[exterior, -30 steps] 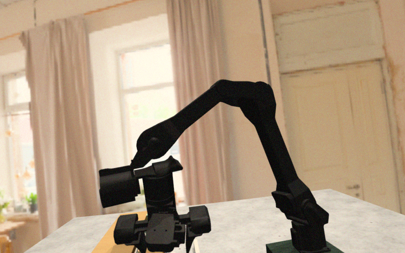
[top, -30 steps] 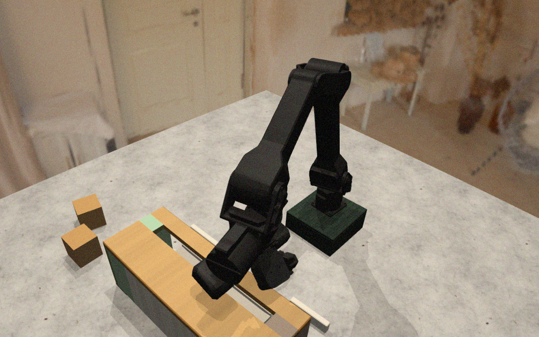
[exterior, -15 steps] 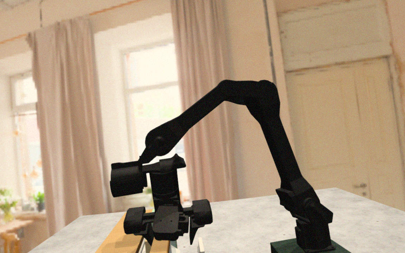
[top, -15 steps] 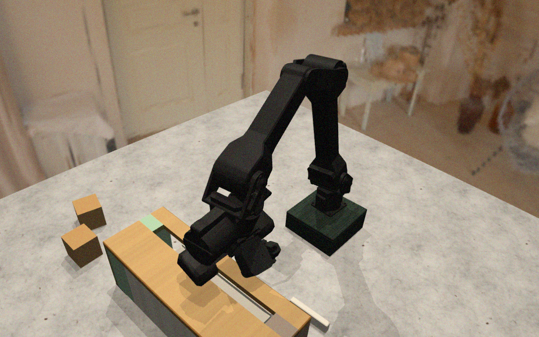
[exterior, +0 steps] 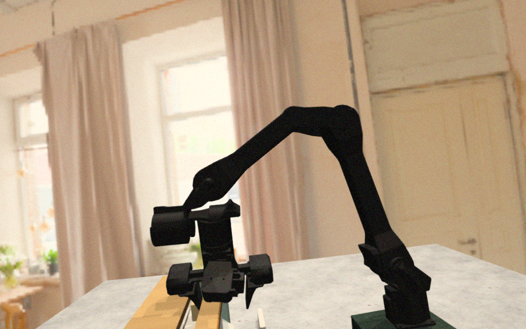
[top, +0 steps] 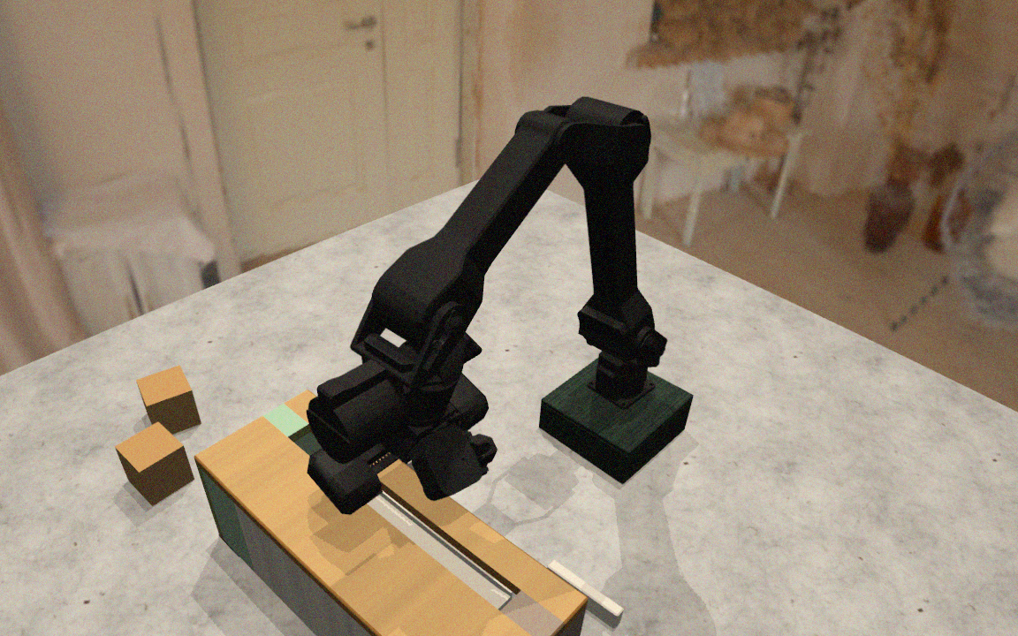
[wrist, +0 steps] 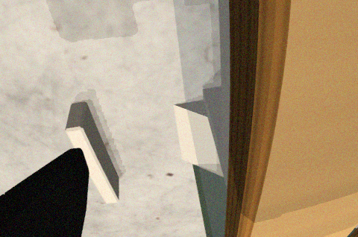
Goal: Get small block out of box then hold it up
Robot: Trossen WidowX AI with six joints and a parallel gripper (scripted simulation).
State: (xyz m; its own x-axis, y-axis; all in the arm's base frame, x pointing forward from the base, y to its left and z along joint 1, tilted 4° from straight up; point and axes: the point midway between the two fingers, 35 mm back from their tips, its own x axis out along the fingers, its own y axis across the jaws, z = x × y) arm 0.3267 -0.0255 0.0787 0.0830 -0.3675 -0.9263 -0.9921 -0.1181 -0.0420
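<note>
My gripper tip is 5 cm short of the small tan block and 2 cm to the left of it. Also, from my gripper tip: box (7 cm to the left, 3 cm ahead, 2 cm below).
</note>
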